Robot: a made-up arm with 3 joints.
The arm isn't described. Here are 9 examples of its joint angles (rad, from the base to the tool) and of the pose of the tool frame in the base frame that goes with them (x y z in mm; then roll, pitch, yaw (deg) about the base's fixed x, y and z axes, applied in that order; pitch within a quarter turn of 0, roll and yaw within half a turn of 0).
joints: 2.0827 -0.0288 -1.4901
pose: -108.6 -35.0 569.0 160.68 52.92 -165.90
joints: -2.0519 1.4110 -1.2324
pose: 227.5 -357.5 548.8 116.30 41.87 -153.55
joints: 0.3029 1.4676 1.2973
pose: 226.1 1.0 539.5 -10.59 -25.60 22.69
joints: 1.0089 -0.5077 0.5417
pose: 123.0 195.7 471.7 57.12 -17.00 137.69
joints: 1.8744 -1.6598 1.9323
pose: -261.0 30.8 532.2 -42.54 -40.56 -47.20
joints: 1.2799 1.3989 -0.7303
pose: -35.9 70.8 519.7 91.52 23.63 32.34
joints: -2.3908 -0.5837 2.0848
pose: 6.1 -497.8 542.2 -39.50 -28.31 6.34
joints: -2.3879 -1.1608 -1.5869
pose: 37.8 -403.2 563.2 173.09 39.97 9.96
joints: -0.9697 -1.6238 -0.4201
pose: 407.8 -224.5 484.1 104.15 5.02 81.21
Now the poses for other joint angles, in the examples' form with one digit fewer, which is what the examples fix.
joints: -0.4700 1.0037 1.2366
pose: 320 -150 528 -0.6 -24.0 -0.9
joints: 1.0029 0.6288 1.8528
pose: 182 137 556 -31.2 -19.0 126.7
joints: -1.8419 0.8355 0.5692
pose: 153 -334 497 39.1 -14.6 -95.9
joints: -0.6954 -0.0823 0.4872
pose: 388 -191 479 55.1 -12.1 16.3
